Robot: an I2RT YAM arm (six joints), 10 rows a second.
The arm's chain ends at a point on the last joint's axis. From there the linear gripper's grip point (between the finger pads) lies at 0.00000 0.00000 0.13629 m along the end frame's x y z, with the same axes.
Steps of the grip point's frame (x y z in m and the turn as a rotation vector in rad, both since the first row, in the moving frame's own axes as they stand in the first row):
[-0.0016, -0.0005, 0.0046, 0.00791, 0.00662, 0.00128]
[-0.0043, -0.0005, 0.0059, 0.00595, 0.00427, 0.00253]
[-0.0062, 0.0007, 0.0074, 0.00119, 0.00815, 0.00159]
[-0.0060, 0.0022, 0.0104, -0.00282, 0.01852, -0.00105]
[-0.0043, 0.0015, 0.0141, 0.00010, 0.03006, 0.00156]
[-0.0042, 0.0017, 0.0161, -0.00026, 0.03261, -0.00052]
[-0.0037, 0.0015, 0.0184, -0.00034, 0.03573, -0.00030]
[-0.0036, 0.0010, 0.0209, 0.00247, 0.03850, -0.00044]
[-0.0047, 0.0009, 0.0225, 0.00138, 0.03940, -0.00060]
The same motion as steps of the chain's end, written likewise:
[-0.0025, 0.0006, 0.0046, 0.00791, 0.00662, 0.00128]
[-0.0049, 0.0003, 0.0059, 0.00595, 0.00427, 0.00253]
[-0.0073, 0.0009, 0.0074, 0.00119, 0.00815, 0.00159]
[-0.0085, 0.0018, 0.0104, -0.00282, 0.01852, -0.00105]
[-0.0084, 0.0015, 0.0142, 0.00010, 0.03006, 0.00156]
[-0.0086, 0.0017, 0.0162, -0.00026, 0.03261, -0.00052]
[-0.0086, 0.0015, 0.0185, -0.00034, 0.03573, -0.00030]
[-0.0088, 0.0013, 0.0210, 0.00247, 0.03850, -0.00044]
[-0.0101, 0.0011, 0.0226, 0.00138, 0.03940, -0.00060]

